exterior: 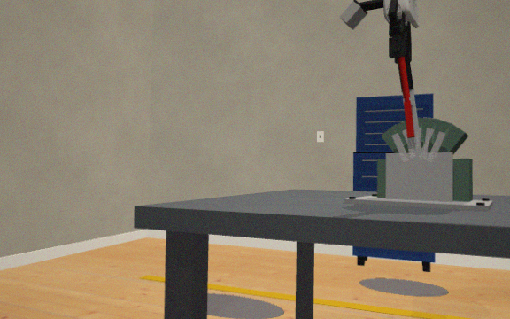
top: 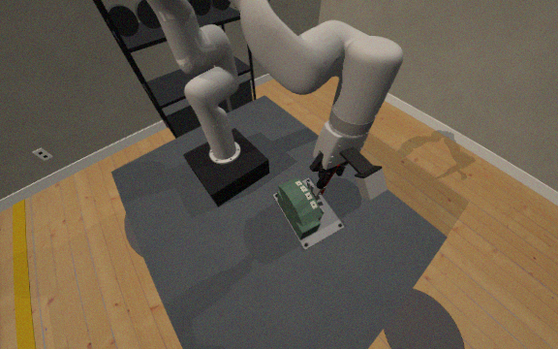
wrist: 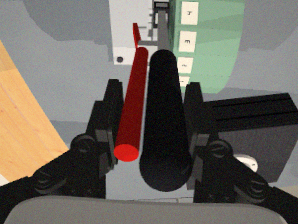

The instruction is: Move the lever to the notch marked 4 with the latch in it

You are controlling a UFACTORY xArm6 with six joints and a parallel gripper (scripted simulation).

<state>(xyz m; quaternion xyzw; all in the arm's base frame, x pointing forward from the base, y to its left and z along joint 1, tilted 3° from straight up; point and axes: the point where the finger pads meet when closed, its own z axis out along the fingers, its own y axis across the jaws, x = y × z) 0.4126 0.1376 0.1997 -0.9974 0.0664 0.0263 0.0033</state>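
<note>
Now: the red bar 110 mm below my hand, 20 mm to the left of it and 10 mm behind it.
</note>
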